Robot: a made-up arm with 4 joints. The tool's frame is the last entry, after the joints. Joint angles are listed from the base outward.
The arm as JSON. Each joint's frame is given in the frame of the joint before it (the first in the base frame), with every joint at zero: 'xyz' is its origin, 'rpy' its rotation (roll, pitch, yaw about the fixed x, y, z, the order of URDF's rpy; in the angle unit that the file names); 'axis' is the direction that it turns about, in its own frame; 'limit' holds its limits. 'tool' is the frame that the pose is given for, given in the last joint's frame.
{
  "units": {
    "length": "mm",
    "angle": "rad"
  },
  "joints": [
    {
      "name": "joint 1",
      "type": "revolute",
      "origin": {
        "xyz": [
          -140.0,
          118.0,
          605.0
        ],
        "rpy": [
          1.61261,
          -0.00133,
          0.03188
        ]
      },
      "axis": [
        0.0,
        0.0,
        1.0
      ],
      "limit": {
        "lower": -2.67,
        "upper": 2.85
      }
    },
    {
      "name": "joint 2",
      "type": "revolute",
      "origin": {
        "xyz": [
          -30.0,
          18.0,
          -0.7
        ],
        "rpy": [
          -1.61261,
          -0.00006,
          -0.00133
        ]
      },
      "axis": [
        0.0,
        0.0,
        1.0
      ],
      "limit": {
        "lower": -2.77,
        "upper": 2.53
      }
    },
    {
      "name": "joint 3",
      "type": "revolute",
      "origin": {
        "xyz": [
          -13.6,
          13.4,
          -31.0
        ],
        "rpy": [
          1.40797,
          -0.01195,
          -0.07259
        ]
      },
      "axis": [
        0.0,
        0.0,
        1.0
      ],
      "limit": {
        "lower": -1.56,
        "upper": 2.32
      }
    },
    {
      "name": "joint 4",
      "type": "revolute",
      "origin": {
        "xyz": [
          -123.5,
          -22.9,
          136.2
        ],
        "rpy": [
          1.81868,
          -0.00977,
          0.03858
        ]
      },
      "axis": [
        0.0,
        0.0,
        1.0
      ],
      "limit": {
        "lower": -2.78,
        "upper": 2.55
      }
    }
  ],
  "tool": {
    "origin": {
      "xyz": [
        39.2,
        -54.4,
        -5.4
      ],
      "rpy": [
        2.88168,
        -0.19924,
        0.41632
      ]
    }
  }
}
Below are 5 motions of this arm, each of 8 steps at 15 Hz.
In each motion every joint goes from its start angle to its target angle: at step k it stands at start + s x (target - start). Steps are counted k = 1, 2, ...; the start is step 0. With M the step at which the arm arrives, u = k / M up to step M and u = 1 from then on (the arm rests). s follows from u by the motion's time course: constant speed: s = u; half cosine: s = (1 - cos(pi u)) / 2; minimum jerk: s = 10 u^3 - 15 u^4 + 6 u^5.
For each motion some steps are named. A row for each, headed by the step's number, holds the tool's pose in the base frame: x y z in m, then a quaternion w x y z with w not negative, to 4 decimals.
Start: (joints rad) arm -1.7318 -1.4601 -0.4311 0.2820
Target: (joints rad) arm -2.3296 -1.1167 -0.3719 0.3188
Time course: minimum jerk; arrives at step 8
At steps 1, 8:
1: -0.1004 0.1939 0.7165 0.0637 -0.5722 0.4964 -0.6497
8: -0.0323 0.1637 0.6929 0.0283 0.7085 -0.5983 0.3731

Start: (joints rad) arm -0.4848 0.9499 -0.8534 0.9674
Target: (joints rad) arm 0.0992 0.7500 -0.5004 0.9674
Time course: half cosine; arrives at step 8
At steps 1, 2, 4, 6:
1: -0.0975 -0.0070 0.6317 0.7128 -0.4677 0.4874 -0.1885
2: -0.1033 -0.0095 0.6336 0.7358 -0.4440 0.4648 -0.2133
4: -0.1225 -0.0165 0.6353 0.8026 -0.3591 0.3809 -0.2860
6: -0.1407 -0.0218 0.6302 0.8549 -0.2649 0.2831 -0.3448

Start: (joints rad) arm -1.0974 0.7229 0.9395 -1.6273
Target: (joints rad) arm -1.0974 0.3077 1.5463 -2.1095
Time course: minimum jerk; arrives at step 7
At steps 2, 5, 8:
2: -0.2894 -0.0443 0.5694 0.6302 0.1353 -0.2270 0.7300
5: -0.2923 -0.0333 0.5226 0.5399 -0.1121 -0.3637 0.7508
8: -0.2871 -0.0342 0.5142 0.5095 -0.1677 -0.3788 0.7542

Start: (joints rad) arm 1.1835 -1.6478 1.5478 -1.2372
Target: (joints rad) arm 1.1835 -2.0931 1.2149 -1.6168
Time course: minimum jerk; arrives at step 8
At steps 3, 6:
3: -0.0337 0.1732 0.4320 0.5048 -0.4382 -0.3878 -0.6347
6: -0.0205 0.2309 0.4556 0.6322 -0.3691 -0.2669 -0.6268

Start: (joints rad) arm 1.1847 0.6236 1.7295 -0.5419
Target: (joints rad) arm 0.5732 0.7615 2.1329 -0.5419
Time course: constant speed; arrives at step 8
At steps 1, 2, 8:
1: -0.0277 0.0588 0.5723 0.1298 -0.0767 -0.9505 0.2716
2: -0.0286 0.0632 0.5697 0.1402 -0.0547 -0.9479 0.2809
8: -0.0385 0.0929 0.5528 0.2037 0.0932 -0.9272 0.3002

